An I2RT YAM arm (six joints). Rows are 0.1 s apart.
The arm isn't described. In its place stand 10 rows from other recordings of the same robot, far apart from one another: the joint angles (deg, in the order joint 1, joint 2, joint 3, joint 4, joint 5, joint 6), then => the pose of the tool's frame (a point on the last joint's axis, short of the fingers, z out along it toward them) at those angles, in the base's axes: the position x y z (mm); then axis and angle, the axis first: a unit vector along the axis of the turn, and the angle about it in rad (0 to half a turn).
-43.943 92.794 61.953 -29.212 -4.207 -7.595 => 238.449, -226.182, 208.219, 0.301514, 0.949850, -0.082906, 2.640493
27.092 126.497 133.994 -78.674 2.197 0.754 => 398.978, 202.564, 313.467, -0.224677, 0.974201, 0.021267, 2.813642
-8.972 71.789 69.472 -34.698 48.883 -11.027 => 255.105, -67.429, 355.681, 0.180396, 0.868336, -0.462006, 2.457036
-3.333 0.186 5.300 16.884 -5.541 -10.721 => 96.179, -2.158, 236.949, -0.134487, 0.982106, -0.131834, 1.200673
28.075 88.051 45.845 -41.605 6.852 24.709 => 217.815, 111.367, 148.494, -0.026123, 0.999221, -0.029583, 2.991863
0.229 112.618 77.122 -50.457 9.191 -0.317 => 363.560, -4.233, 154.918, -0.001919, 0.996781, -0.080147, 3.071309
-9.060 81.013 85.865 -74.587 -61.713 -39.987 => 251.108, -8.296, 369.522, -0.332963, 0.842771, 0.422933, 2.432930
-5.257 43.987 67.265 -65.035 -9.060 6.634 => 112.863, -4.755, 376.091, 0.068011, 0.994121, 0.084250, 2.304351
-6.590 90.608 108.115 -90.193 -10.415 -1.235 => 269.796, -24.690, 404.335, 0.032744, 0.996235, 0.080270, 2.828980
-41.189 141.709 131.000 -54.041 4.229 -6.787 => 393.957, -348.238, 191.479, 0.301278, 0.945462, -0.123828, 2.769616
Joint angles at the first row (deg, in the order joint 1, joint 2, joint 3, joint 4, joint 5, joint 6):
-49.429 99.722 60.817 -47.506 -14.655 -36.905
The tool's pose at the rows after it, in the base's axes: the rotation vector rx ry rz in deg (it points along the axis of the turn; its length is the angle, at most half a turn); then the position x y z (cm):
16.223 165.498 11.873 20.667 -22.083 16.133
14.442 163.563 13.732 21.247 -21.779 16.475
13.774 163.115 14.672 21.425 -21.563 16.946
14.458 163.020 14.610 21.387 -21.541 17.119
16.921 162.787 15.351 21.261 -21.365 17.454
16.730 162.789 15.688 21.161 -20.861 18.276
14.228 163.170 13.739 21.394 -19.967 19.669
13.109 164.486 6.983 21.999 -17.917 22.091
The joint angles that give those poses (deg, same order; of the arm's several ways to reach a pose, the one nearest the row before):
-48.643 99.722 61.539 -47.551 -15.005 -36.884
-47.702 99.570 62.084 -47.593 -17.299 -36.861
-47.265 99.132 62.696 -48.708 -18.065 -36.839
-47.287 98.847 62.783 -48.948 -18.043 -36.358
-47.266 98.170 62.805 -49.757 -18.305 -34.611
-46.762 96.642 63.047 -51.549 -18.436 -34.238
-45.102 94.257 63.746 -53.474 -17.344 -34.217
-40.729 89.712 64.687 -55.681 -12.600 -30.588

